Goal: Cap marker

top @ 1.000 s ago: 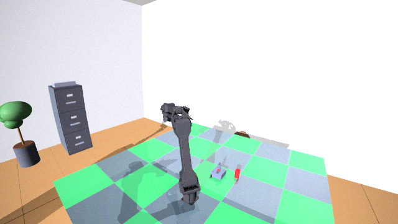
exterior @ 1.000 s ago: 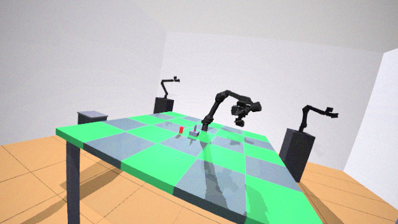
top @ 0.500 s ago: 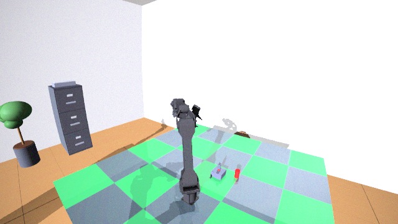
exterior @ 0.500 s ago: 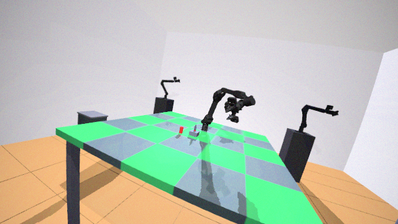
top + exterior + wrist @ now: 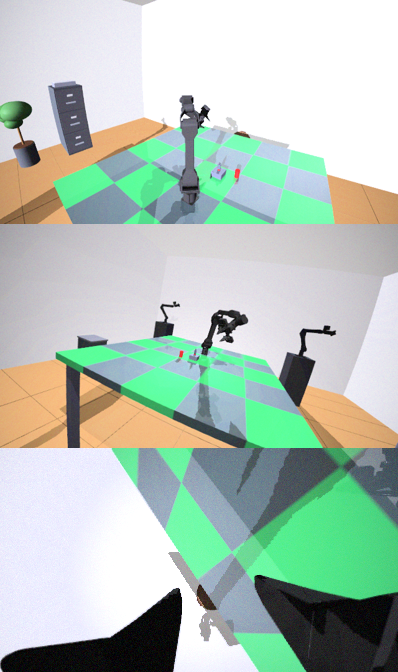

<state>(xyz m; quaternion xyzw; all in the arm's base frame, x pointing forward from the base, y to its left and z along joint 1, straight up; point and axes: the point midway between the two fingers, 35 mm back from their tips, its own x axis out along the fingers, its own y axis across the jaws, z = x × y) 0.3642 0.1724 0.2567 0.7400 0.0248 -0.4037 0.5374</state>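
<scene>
Right now the red cap is 100 mm behind my gripper tip, 280 mm to the right of it and 210 mm below it. Also, from my gripper tip: grey holder block (140 mm behind, 180 mm to the right, 220 mm below); grey marker (140 mm behind, 180 mm to the right, 170 mm below).
</scene>
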